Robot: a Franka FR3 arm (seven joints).
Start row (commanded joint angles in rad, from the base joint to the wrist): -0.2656, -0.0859, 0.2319, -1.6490, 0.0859, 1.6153, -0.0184
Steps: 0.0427, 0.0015, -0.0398, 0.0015, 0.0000, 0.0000, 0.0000; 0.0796, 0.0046, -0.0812, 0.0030, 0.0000, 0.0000, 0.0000; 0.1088, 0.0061, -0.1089, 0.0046, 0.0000, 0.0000, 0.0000; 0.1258, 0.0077, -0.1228, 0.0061, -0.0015, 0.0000, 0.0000; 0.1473, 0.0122, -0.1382, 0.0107, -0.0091, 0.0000, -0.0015; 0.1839, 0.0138, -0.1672, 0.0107, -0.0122, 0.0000, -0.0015; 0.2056, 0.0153, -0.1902, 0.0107, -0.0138, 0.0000, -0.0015; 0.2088, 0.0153, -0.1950, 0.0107, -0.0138, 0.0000, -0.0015; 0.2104, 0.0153, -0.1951, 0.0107, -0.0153, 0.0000, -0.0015
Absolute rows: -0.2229, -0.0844, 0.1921, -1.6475, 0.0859, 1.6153, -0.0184; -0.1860, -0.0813, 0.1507, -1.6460, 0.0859, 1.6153, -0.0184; -0.1568, -0.0798, 0.1230, -1.6444, 0.0859, 1.6153, -0.0184; -0.1398, -0.0782, 0.1091, -1.6429, 0.0844, 1.6153, -0.0184; -0.1183, -0.0737, 0.0937, -1.6383, 0.0768, 1.6153, -0.0199; -0.0817, -0.0721, 0.0647, -1.6383, 0.0737, 1.6153, -0.0199; -0.0600, -0.0706, 0.0417, -1.6383, 0.0721, 1.6153, -0.0199; -0.0568, -0.0706, 0.0369, -1.6383, 0.0721, 1.6153, -0.0199; -0.0552, -0.0706, 0.0368, -1.6383, 0.0706, 1.6153, -0.0199
